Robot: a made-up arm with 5 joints.
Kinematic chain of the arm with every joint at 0, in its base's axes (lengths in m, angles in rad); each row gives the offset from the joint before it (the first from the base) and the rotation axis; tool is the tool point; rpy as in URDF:
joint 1: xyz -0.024 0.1 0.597 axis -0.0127 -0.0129 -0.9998
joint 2: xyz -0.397 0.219 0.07 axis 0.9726 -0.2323 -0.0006
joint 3: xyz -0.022 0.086 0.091 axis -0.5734 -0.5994 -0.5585
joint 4: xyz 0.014 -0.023 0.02 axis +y
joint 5: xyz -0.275 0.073 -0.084 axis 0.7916 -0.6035 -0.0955
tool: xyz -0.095 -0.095 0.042 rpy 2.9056 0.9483 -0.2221
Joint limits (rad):
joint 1: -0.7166..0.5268
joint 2: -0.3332..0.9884
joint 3: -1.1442..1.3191
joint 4: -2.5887..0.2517
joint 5: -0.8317..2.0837
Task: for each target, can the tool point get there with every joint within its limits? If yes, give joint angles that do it. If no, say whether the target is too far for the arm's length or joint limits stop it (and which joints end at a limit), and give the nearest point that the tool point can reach.
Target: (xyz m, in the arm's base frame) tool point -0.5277 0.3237 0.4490
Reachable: yes | joints -0.1243 0.3439 0.5326 -1.0747 -0.2879
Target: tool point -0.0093 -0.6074 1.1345
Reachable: no: joint limits stop it (at a limit: joint 1, joint 2, joint 3, joint 4) | nearest point -0.1347 -0.2200 0.9175 | short by 0.461 m
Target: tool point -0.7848 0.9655 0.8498
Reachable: no: too far | nearest point -0.5862 0.7391 0.7670 | short by 0.312 m
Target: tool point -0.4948 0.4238 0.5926
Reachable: yes | joints -0.5892 0.4203 -0.6642 -2.1631 0.5959
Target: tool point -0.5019 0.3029 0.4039
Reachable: yes | joints -0.1188 0.3576 0.9824 -0.5261 0.9689
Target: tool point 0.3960 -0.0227 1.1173
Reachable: no: joint limits stop it (at a limit: joint 1, joint 4) | nearest point 0.0239 0.2802 0.9041 | short by 0.525 m
